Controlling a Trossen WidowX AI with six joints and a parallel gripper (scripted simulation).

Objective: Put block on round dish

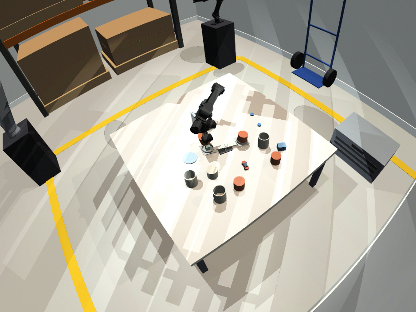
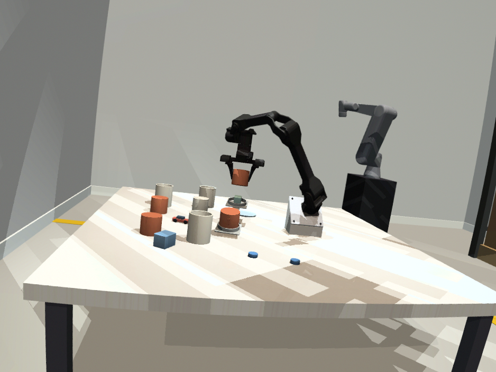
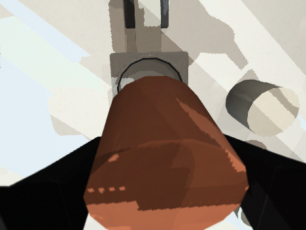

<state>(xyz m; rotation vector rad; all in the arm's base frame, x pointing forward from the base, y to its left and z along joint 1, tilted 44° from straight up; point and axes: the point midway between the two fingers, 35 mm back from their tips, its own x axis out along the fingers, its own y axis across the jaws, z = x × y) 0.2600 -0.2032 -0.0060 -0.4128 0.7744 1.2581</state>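
Now: gripper tip 80 mm above the pale green block and 10 mm to the right of it. Round my gripper tip: round pale blue dish (170 mm below, 100 mm to the right, 70 mm behind); then cream cylinder (160 mm ahead, 130 mm below, 60 mm to the right); then balance (130 mm to the left, 130 mm below, 40 mm ahead).
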